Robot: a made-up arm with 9 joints. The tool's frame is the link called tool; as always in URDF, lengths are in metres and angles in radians.
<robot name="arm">
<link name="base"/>
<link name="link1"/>
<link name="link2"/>
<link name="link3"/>
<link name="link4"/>
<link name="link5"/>
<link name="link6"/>
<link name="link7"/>
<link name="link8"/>
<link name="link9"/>
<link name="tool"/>
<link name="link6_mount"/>
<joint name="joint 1" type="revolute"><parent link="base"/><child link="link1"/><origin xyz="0 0 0.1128" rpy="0 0 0"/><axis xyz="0 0 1"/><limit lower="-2.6" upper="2.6" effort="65" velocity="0.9"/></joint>
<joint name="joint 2" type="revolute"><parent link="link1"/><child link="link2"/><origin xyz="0.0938 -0.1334 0.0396" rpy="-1.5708 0 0"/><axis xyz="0 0 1"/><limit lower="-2.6" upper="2.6" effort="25" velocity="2.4"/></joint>
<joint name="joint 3" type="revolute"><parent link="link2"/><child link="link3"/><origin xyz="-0.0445 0.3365 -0.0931" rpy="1.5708 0 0"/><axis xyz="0 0 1"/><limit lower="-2.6" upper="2.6" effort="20" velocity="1.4"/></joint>
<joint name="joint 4" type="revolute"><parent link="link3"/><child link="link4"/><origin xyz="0.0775 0.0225 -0.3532" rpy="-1.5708 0 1.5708"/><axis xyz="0 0 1"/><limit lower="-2.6" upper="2.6" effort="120" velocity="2.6"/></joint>
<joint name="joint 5" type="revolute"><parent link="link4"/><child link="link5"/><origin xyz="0.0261 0.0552 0.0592" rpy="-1.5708 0 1.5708"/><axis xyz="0 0 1"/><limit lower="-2.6" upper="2.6" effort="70" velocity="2.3"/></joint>
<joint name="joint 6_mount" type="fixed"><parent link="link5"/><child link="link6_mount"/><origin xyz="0.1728 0.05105 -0.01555" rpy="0 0 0"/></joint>
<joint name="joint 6" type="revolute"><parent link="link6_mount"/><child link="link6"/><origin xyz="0.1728 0.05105 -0.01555" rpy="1.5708 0 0"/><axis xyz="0 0 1"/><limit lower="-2.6" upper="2.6" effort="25" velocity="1.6"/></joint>
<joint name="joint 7" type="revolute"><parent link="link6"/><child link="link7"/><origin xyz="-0.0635 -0.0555 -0.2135" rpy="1.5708 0 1.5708"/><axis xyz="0 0 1"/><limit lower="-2.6" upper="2.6" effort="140" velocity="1.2"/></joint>
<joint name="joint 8" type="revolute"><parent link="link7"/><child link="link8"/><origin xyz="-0.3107 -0.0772 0.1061" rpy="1.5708 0 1.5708"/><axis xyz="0 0 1"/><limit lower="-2.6" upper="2.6" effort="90" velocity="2.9"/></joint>
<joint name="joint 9" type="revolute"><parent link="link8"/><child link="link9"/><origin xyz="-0.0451 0.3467 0.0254" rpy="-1.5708 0 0"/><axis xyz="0 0 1"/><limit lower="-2.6" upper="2.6" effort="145" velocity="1.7"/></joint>
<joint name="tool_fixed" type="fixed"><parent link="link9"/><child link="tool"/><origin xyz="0.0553 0.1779 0.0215" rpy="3.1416 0 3.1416"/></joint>
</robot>
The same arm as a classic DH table. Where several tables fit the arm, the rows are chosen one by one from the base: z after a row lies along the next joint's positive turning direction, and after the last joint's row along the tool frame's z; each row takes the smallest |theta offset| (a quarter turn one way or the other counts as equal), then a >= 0, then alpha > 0; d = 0 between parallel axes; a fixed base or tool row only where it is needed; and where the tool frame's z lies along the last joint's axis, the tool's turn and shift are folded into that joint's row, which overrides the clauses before.
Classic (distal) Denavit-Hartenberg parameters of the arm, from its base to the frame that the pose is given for. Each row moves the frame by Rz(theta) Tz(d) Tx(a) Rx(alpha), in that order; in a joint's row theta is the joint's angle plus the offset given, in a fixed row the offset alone. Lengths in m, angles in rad.
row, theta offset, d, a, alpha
joint 1, 0, 0.1524, 0.0938, -1.5708
joint 2, 0, -0.2265, -0.0445, 1.5708
joint 3, 1.5708, -0.6897, 0.0225, -1.5708
joint 4, 1.5708, -0.0183, 0.0552, -1.5708
joint 5, 0, -0.0572, 0.3456, 1.5708
joint 6, -1.5708, -0.3156, 0.0555, -1.5708
joint 7, 1.5708, 0.0426, 0.0772, -1.5708
joint 8, 0, -0.2853, 0.0451, 1.5708
joint 9, 1.2694, 0, -0.1863, 3.1416
tool (fixed), 1.2694, -0.3682, 0, 0
Joint limits (rad, base to tool): -2.6..2.6 -2.6..2.6 -2.6..2.6 -2.6..2.6 -2.6..2.6 -2.6..2.6 -2.6..2.6 -2.6..2.6 -2.6..2.6

